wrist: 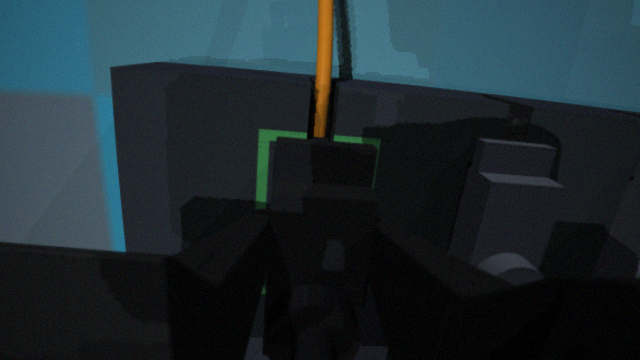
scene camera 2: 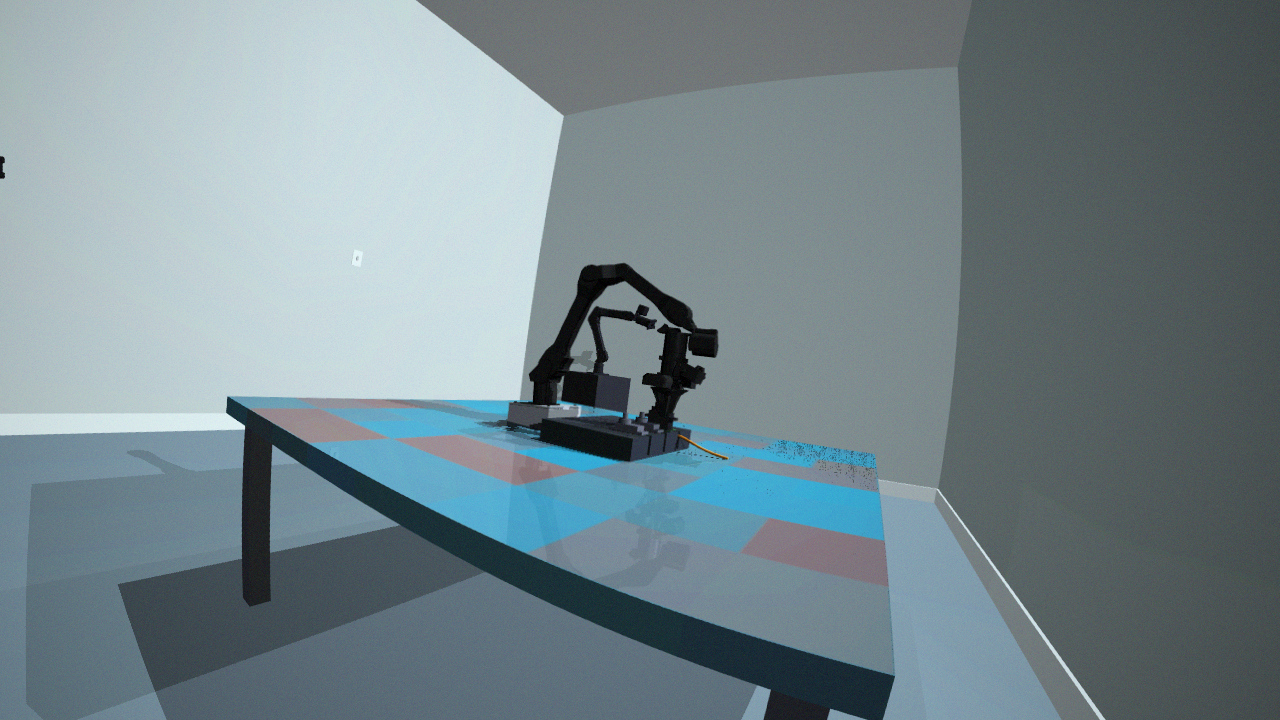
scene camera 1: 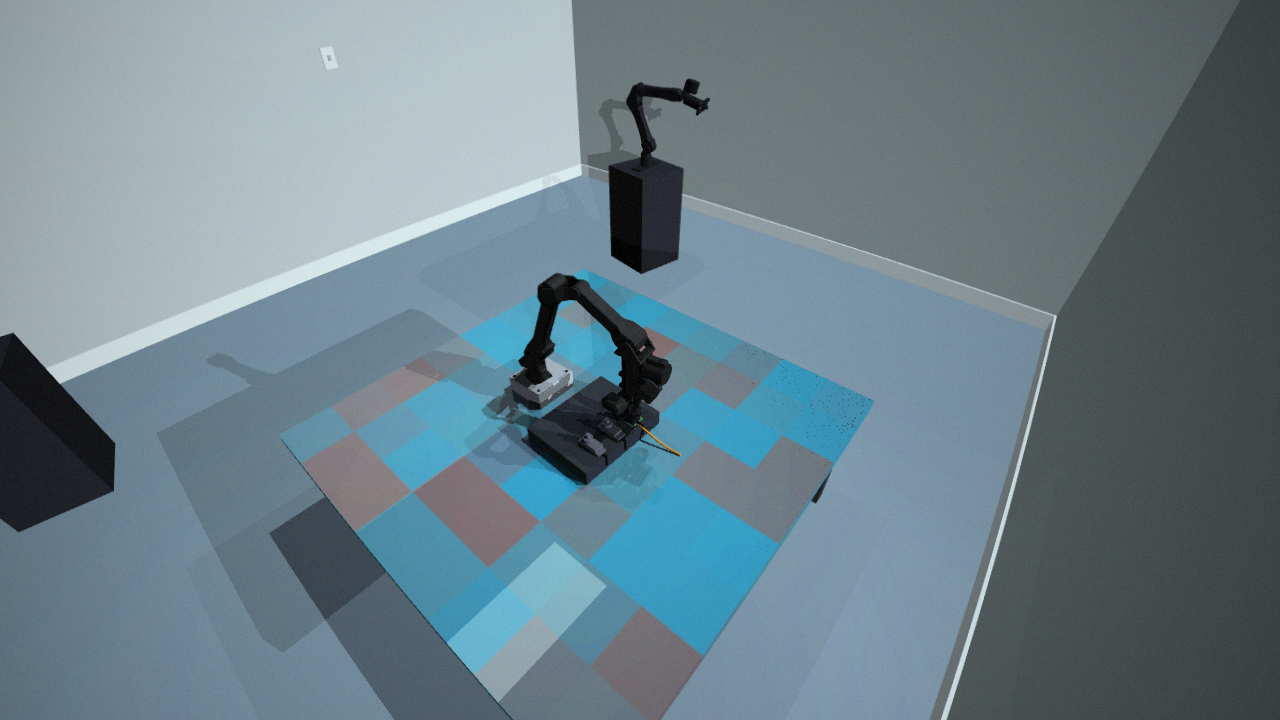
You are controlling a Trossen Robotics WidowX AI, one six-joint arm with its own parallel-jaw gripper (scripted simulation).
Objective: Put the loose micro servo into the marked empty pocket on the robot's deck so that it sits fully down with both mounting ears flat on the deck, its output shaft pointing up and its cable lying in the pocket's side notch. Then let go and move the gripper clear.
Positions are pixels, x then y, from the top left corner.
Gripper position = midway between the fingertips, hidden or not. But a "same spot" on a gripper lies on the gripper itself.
My gripper shows in the wrist view, in scene camera 2 (666,416) and in scene camera 1. One and the same spot on my gripper: (scene camera 1: 637,400) is (wrist: 250,274).
